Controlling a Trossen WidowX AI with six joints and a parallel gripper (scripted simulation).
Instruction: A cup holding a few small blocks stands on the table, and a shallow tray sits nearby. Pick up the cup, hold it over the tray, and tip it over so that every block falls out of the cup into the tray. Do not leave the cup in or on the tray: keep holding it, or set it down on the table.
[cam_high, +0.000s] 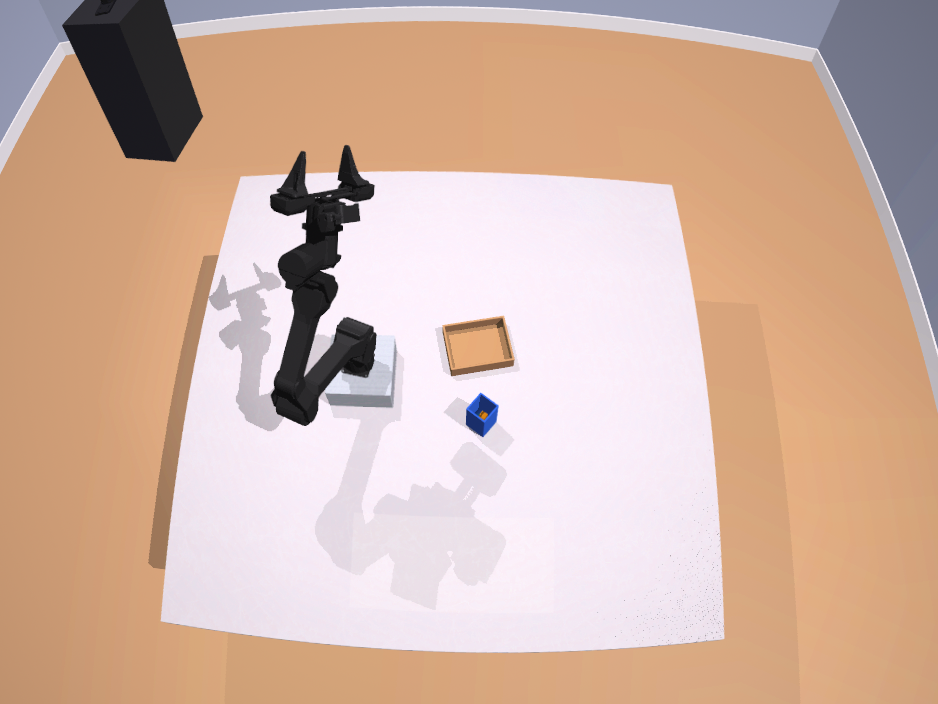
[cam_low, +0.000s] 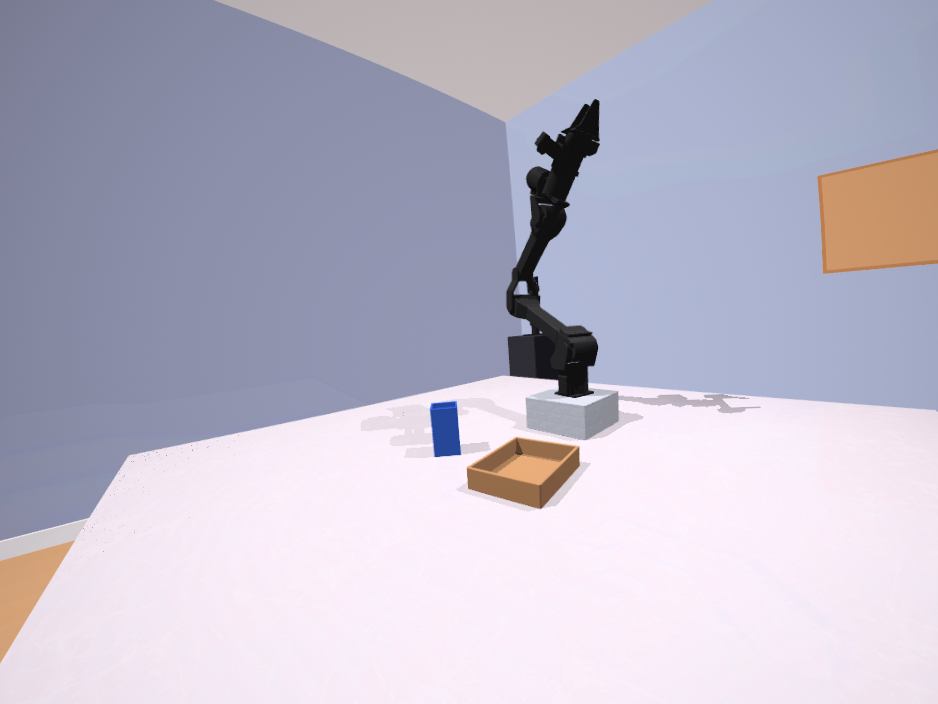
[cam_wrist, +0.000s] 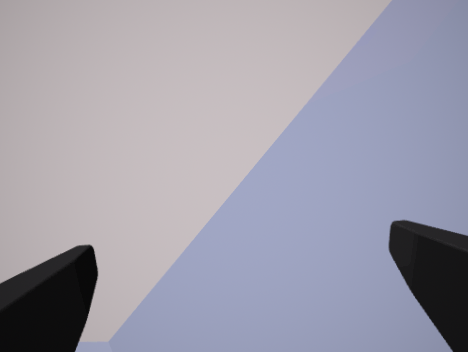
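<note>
My gripper tip is now 640 mm above the orange block, 320 mm short of it and 150 mm to the left of it. From my gripper tip the other things lie so: tall blue square cup (660 mm below, 320 mm ahead, 150 mm to the right).
</note>
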